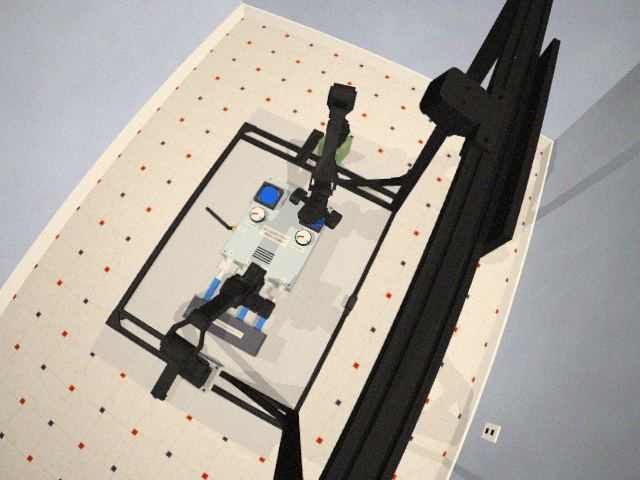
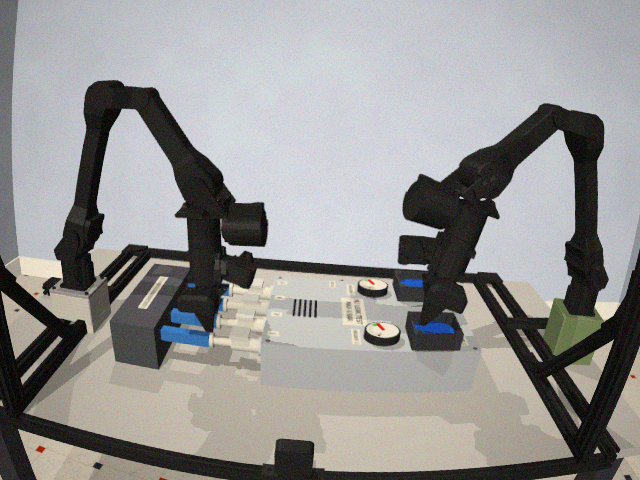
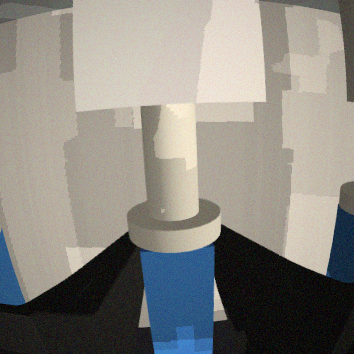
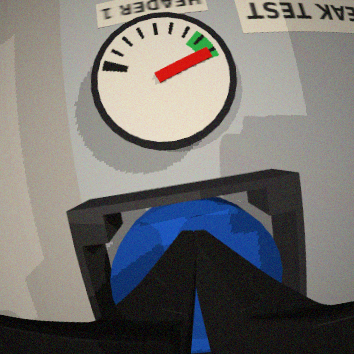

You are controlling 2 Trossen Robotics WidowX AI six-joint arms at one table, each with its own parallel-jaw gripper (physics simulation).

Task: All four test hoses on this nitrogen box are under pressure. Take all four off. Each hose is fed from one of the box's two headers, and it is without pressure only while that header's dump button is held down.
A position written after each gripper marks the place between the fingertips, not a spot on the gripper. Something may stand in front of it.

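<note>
Right gripper [image 2: 421, 324], also [image 4: 192, 241]: shut, holding nothing. Left gripper [image 2: 211, 329], also [image 3: 176, 238]. Grey nitrogen box [image 2: 319, 334].
</note>
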